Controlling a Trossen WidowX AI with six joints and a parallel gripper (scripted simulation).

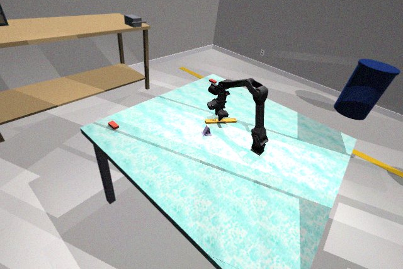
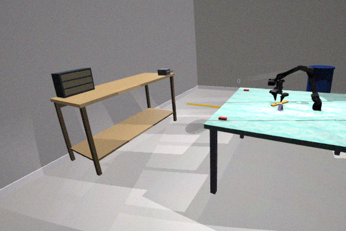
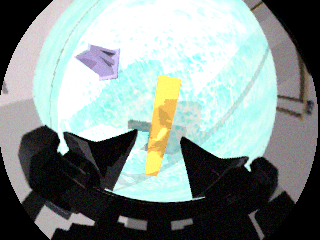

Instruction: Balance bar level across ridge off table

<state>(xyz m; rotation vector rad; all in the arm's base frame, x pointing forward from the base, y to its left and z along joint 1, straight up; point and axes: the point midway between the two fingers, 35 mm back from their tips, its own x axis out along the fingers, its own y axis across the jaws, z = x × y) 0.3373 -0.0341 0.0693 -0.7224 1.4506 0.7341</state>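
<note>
The yellow bar is 30 mm below my gripper tip, 20 mm to the right of it and 20 mm behind it. Also, from my gripper tip: red block (530 mm to the left, 400 mm ahead, 30 mm below).
</note>
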